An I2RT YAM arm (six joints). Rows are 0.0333 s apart.
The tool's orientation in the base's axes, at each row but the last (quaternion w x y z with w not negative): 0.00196, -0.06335, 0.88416, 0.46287; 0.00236, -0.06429, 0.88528, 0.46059; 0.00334, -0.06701, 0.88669, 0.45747; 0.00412, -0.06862, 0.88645, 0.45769; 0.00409, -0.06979, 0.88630, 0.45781; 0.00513, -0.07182, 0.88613, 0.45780; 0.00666, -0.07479, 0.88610, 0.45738; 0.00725, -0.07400, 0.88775, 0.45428; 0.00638, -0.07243, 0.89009, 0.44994; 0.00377, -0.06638, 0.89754, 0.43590; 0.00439, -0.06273, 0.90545, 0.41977; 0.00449, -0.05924, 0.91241, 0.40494
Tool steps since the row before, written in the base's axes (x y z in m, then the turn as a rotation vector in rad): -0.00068, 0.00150, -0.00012, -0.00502, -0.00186, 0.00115; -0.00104, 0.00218, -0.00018, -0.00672, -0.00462, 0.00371; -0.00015, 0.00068, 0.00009, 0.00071, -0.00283, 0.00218; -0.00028, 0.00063, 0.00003, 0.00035, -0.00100, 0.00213; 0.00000, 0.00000, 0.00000, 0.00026, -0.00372, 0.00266; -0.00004, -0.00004, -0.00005, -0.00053, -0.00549, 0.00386; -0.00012, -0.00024, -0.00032, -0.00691, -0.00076, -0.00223; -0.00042, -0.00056, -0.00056, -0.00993, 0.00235, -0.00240; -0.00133, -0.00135, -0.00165, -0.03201, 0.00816, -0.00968; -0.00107, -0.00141, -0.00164, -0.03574, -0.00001, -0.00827; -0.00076, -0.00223, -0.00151, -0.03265, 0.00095, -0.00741; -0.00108, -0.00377, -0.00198, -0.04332, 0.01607, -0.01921
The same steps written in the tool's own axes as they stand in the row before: 0.00052, 0.00082, 0.00133, 0.00511, 0.00046, -0.00190; 0.00080, 0.00121, 0.00194, 0.00695, 0.00118, -0.00553; 0.00006, 0.00048, 0.00051, -0.00052, 0.00006, -0.00360; 0.00020, 0.00042, 0.00051, -0.00038, 0.00111, -0.00207; 0.00000, 0.00000, 0.00000, 0.00000, 0.00000, -0.00458; 0.00005, -0.00006, 0.00000, 0.00091, 0.00007, -0.00667; 0.00017, -0.00038, 0.00000, 0.00711, -0.00128, 0.00107; 0.00053, -0.00072, -0.00010, 0.00972, 0.00079, 0.00385; 0.00161, -0.00193, -0.00003, 0.03141, 0.00134, 0.01403; 0.00133, -0.00201, -0.00003, 0.03596, -0.00210, 0.00695; 0.00109, -0.00248, -0.00068, 0.03274, -0.00119, 0.00698; 0.00158, -0.00385, -0.00141, 0.04241, 0.00134, 0.02652
